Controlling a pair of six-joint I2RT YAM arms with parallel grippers.
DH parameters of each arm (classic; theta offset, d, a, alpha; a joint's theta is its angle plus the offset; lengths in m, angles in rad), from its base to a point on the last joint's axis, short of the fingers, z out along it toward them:
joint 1: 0 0.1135 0.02 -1.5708
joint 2: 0 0 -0.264 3.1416
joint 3: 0.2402 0 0.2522 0
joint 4: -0.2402 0 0.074 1.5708
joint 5: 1.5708 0 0 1.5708
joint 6: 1.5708 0.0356 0 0
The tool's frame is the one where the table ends.
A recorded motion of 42 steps. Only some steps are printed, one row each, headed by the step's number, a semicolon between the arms.
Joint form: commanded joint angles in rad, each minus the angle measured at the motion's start. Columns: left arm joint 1, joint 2, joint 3, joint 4, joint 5, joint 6; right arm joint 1, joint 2, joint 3, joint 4, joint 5, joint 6.
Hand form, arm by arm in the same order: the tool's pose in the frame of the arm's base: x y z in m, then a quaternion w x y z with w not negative. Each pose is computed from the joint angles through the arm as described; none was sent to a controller.
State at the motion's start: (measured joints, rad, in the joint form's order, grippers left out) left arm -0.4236 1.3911 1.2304 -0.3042 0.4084 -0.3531; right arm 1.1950 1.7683 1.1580 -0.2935 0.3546 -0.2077
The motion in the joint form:
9: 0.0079 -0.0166 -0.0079 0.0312 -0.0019 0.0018; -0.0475 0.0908 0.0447 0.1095 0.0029 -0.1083
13: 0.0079 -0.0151 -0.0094 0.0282 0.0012 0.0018; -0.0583 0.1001 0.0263 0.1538 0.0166 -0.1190
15: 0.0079 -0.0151 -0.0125 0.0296 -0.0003 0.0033; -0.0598 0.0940 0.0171 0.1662 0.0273 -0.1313
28: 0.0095 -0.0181 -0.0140 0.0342 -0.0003 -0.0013; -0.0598 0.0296 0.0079 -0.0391 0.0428 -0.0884
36: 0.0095 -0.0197 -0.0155 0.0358 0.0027 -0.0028; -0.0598 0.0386 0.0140 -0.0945 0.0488 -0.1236
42: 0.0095 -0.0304 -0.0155 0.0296 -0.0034 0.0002; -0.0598 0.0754 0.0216 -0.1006 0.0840 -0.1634
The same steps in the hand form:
9: 0.2843 -0.1409 0.3507 0.42888 0.13587 0.81908 -0.35596; 0.1746 0.3572 0.1847 0.38858 -0.56692 0.72630 -0.00999
13: 0.2844 -0.1410 0.3494 0.42583 0.13622 0.82040 -0.35646; 0.1791 0.3556 0.1789 0.39730 -0.56128 0.72584 -0.01662
15: 0.2844 -0.1410 0.3485 0.42572 0.13631 0.82089 -0.35542; 0.1794 0.3541 0.1795 0.40252 -0.56142 0.72270 -0.02207
28: 0.2841 -0.1403 0.3493 0.42764 0.13424 0.81968 -0.35669; 0.1700 0.3327 0.1866 0.34397 -0.56941 0.74475 -0.05287
36: 0.2837 -0.1402 0.3494 0.42744 0.13454 0.81905 -0.35827; 0.1689 0.3297 0.1821 0.31938 -0.59099 0.73707 -0.07381
42: 0.2813 -0.1390 0.3519 0.43103 0.13451 0.81821 -0.35589; 0.1712 0.3319 0.1714 0.30805 -0.60552 0.72653 -0.10302

